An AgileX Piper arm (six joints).
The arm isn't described. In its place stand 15 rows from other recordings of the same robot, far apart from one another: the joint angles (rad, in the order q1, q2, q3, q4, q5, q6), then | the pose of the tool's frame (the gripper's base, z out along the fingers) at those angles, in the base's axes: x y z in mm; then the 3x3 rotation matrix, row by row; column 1 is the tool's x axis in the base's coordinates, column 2 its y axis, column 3 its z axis.
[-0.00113 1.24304 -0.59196 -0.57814 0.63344 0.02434] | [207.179, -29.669, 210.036], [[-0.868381, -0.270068, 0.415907], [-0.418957, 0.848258, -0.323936], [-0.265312, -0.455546, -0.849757]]
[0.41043 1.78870 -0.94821 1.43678 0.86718 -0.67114] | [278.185, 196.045, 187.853], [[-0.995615, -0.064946, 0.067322], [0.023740, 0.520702, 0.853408], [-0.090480, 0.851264, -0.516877]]
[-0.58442 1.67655 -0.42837 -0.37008 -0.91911 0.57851] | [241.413, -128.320, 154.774], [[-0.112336, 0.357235, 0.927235], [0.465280, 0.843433, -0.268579], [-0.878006, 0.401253, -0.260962]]
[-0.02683 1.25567 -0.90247 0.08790 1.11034 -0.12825] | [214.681, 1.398, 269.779], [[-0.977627, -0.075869, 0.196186], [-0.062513, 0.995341, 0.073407], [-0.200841, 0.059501, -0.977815]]
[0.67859 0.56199 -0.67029 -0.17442 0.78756 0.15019] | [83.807, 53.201, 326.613], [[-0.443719, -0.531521, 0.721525], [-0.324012, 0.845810, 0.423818], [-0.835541, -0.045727, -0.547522]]
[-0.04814 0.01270 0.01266 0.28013 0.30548 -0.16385] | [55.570, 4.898, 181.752], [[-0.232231, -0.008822, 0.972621], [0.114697, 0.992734, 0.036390], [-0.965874, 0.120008, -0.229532]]
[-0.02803 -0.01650 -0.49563 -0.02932 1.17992 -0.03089] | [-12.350, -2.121, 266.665], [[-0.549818, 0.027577, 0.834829], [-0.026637, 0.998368, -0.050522], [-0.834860, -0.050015, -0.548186]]
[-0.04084 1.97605 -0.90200 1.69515 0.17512 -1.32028] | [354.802, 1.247, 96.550], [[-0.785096, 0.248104, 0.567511], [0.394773, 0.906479, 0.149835], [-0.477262, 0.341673, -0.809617]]
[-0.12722 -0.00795 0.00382 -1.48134 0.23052 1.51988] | [50.334, -27.316, 210.363], [[0.083964, 0.345572, 0.934628], [0.029456, 0.936670, -0.348973], [-0.996033, 0.056832, 0.068467]]
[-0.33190 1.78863 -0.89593 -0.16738 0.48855 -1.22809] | [294.159, -108.908, 137.654], [[-0.514508, -0.823993, 0.237313], [-0.857258, 0.487903, -0.164496], [0.019758, -0.288073, -0.957405]]
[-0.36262 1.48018 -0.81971 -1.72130 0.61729 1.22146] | [263.997, -155.860, 256.593], [[-0.753354, 0.447855, 0.481543], [-0.160004, 0.585421, -0.794784], [-0.637853, -0.675802, -0.369370]]
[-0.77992 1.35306 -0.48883 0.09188 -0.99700 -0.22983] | [179.552, -187.458, 266.561], [[0.016325, 0.769960, 0.637884], [-0.267010, 0.618157, -0.739315], [-0.963555, -0.158252, 0.215678]]
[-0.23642 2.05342 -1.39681 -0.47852 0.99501 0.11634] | [374.333, -126.338, 154.775], [[-0.995961, 0.082737, -0.034880], [0.089789, 0.916907, -0.388870], [-0.000192, -0.390431, -0.920632]]
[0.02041 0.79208 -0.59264 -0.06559 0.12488 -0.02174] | [169.209, 2.711, 323.551], [[-0.232628, -0.032769, 0.972014], [-0.091475, 0.995739, 0.011676], [-0.968254, -0.086199, -0.234634]]
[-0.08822 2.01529 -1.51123 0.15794 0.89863 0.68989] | [417.178, -25.656, 192.691], [[-0.638595, 0.721985, 0.266334], [0.763304, 0.638254, 0.099994], [-0.097795, 0.267150, -0.958680]]
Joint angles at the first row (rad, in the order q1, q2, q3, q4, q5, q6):
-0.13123 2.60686 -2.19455 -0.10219 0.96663 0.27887
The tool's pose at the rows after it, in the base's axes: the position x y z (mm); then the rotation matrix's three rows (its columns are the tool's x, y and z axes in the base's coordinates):
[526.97, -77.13, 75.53], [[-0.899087, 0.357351, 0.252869], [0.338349, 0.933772, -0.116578], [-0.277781, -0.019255, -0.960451]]
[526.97, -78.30, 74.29], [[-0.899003, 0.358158, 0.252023], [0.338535, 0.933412, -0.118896], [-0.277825, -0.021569, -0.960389]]
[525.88, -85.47, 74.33], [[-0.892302, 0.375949, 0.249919], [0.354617, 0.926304, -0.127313], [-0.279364, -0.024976, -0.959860]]
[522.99, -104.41, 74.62], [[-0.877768, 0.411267, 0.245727], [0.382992, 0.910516, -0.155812], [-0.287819, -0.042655, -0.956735]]
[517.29, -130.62, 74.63], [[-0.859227, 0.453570, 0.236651], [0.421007, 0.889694, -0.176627], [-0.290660, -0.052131, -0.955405]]
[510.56, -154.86, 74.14], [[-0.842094, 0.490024, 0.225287], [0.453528, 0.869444, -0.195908], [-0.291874, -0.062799, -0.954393]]
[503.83, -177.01, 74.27], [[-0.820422, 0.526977, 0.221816], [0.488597, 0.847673, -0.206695], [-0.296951, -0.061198, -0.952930]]
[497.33, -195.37, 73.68], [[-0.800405, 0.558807, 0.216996], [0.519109, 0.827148, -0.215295], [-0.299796, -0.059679, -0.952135]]
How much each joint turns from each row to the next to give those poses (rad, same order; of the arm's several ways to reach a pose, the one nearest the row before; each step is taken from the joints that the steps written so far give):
-0.00001 0.02264 0.00000 0.00100 -0.01130 -0.00001
-0.00185 0.00306 -0.00127 -0.00246 -0.00131 0.00000
-0.01272 0.00001 0.00001 -0.00648 -0.00002 0.00899
-0.03251 0.00092 -0.00195 -0.02501 -0.00194 0.01530
-0.04875 0.00086 -0.00134 -0.01124 0.00003 0.00224
-0.04559 0.00113 0.00003 -0.01140 -0.00001 -0.00001
-0.04347 0.00003 -0.00005 0.00000 -0.00557 0.00000
-0.03654 0.00127 0.00007 -0.00001 -0.00437 0.00196

